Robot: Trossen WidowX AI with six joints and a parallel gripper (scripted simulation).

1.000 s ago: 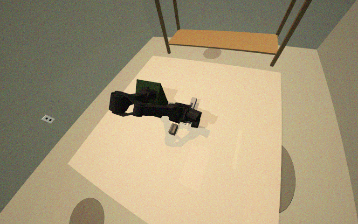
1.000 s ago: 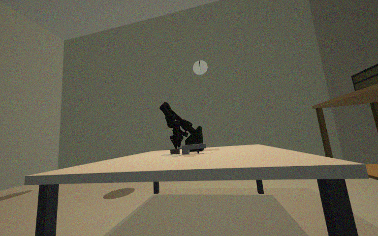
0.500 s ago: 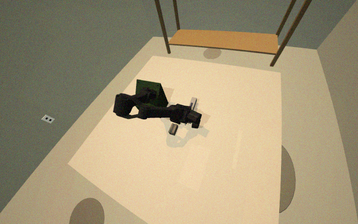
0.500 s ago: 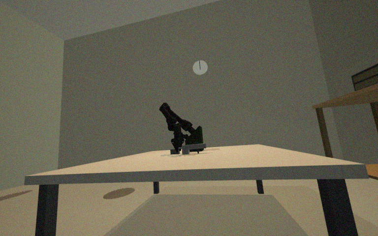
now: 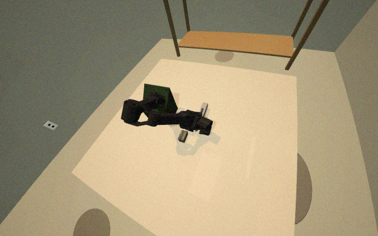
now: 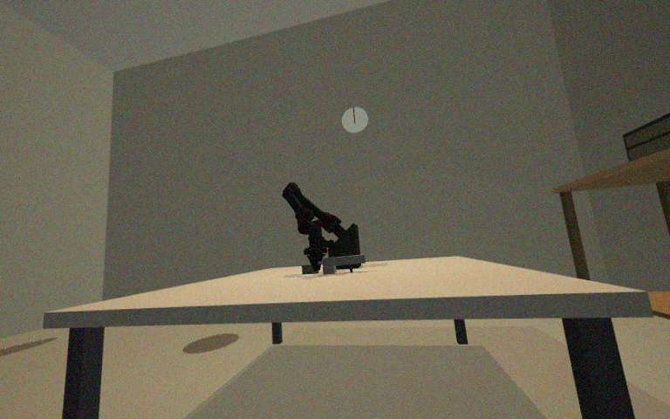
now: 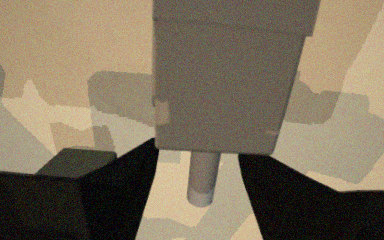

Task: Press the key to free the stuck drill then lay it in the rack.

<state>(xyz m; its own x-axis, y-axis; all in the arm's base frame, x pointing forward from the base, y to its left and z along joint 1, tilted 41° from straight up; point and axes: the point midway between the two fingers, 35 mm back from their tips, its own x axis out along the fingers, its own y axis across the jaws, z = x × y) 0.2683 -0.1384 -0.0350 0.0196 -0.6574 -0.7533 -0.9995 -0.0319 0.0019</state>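
My gripper tip is 6 cm to the right of the drill and 3 cm below it. From my gripper tip the other things lie so: grey housing (11 cm to the left, 3 cm above); then small blue key (1 cm behind, 14 cm to the left, 4 cm above).
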